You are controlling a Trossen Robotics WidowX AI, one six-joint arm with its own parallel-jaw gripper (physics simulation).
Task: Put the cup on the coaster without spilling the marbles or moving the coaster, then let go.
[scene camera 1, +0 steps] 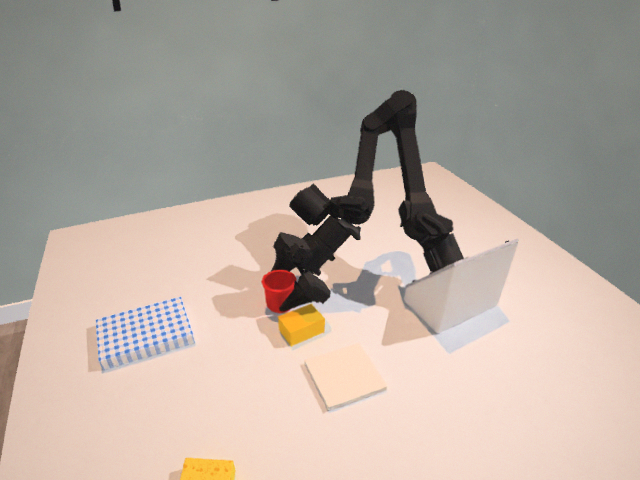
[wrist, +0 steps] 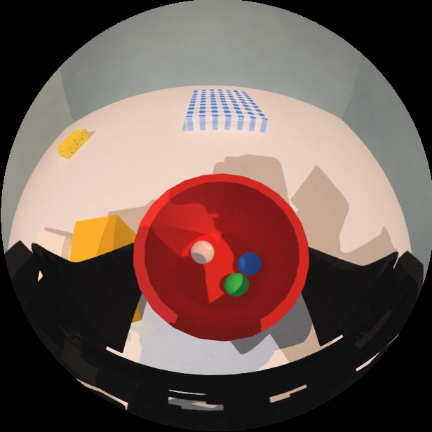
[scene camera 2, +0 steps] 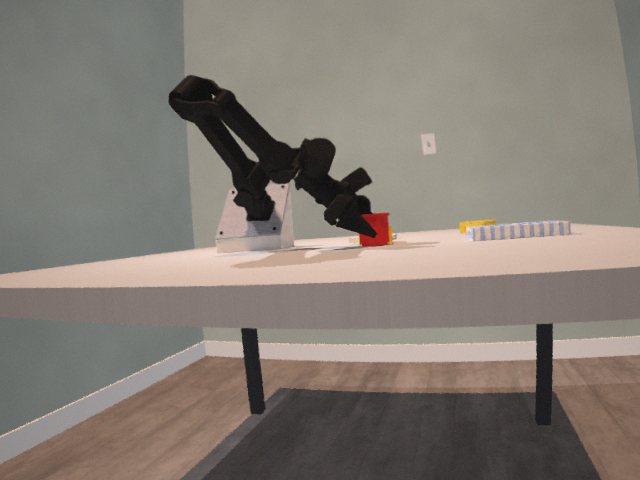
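Pixels of known places: gripper, between the fingertips: (scene camera 1: 273, 296) (scene camera 2: 379, 234); arm's base, origin of its link: (scene camera 1: 449, 267) (scene camera 2: 260, 211).
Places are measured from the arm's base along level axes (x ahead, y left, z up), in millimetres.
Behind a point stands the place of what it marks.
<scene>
The red cup (scene camera 1: 277, 298) @[x 325, y -107, z -56 mm] (scene camera 2: 379, 226) @[x 328, y -159, z -61 mm] (wrist: 220, 202) stands upright on the table. In the wrist view a pale marble (wrist: 202, 252), a blue marble (wrist: 249, 263) and a green marble (wrist: 236, 284) lie inside it. My gripper (scene camera 1: 279, 290) @[x 324, y -137, z -77 mm] (scene camera 2: 372, 224) @[x 324, y -137, z -77 mm] (wrist: 224, 247) is open, pointing obliquely down, with one finger on each side of the cup. The cup hides the fingertips in the wrist view, so contact cannot be told. The cream square coaster (scene camera 1: 345, 376) @[x 275, y 96, z -87 mm] lies flat, apart from the cup, beyond the orange block; part of it shows at the wrist view's left.
An orange block (scene camera 1: 301, 326) @[x 308, y -23, z -62 mm] (wrist: 95, 237) sits close beside the cup, between it and the coaster. A blue-checked slab (scene camera 1: 144, 330) @[x 589, y -133, z -74 mm] (scene camera 2: 519, 230) @[x 591, y -206, z -85 mm] (wrist: 225, 107) and a yellow sponge (scene camera 1: 208, 469) @[x 531, y 186, z -69 mm] (wrist: 73, 143) lie farther off. The arm's pale angled base (scene camera 1: 465, 289) @[x 12, y 68, z -2 mm] (scene camera 2: 235, 227) @[x -58, y -36, z -37 mm] stands behind.
</scene>
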